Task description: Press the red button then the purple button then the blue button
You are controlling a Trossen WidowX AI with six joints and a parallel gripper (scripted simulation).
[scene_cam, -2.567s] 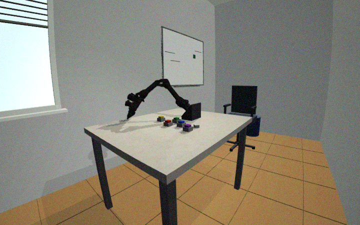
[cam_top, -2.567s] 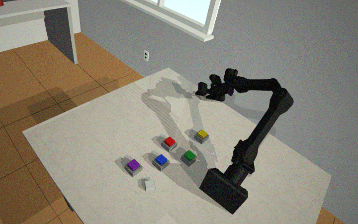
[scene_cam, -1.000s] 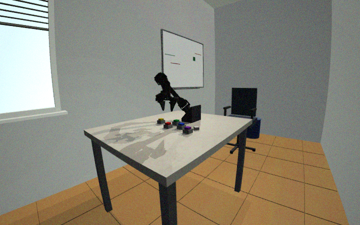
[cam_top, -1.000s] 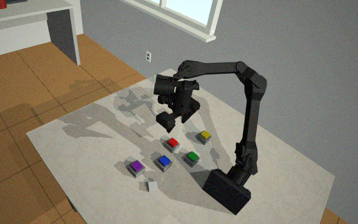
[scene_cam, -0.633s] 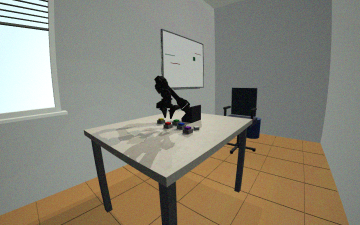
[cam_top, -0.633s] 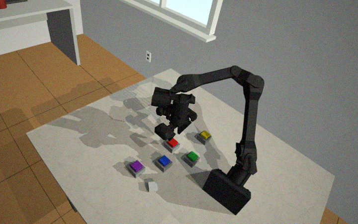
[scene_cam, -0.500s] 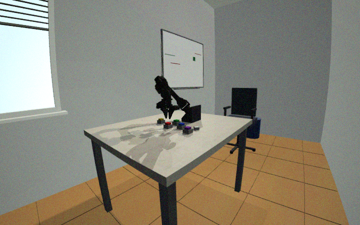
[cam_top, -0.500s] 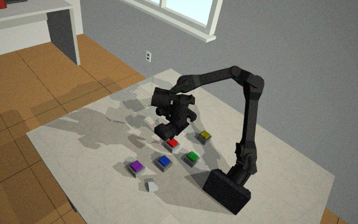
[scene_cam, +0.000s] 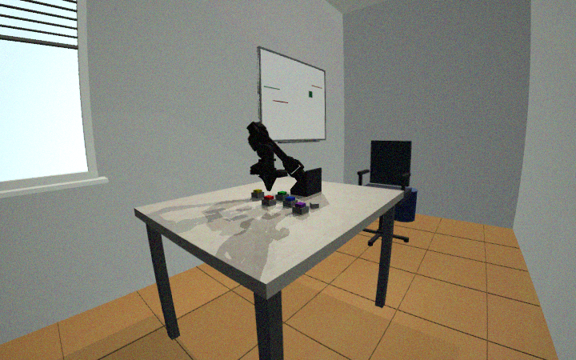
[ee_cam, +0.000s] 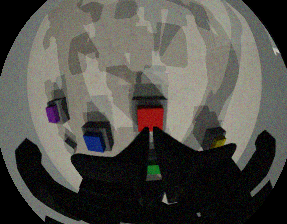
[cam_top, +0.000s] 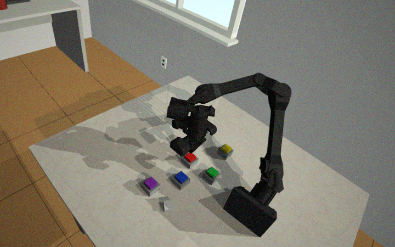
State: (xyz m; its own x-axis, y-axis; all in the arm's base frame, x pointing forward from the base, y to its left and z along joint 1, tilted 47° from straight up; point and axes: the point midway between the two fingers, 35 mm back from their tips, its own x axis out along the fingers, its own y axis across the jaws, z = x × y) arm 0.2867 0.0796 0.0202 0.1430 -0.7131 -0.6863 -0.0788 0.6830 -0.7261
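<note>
The red button is 30 mm below my gripper tip. From my gripper tip the other things lie so: yellow button: 50 mm behind, 150 mm to the right, 30 mm below; then green button: 100 mm behind, 20 mm to the right, 30 mm below; then blue button: 50 mm behind, 90 mm to the left, 30 mm below.
</note>
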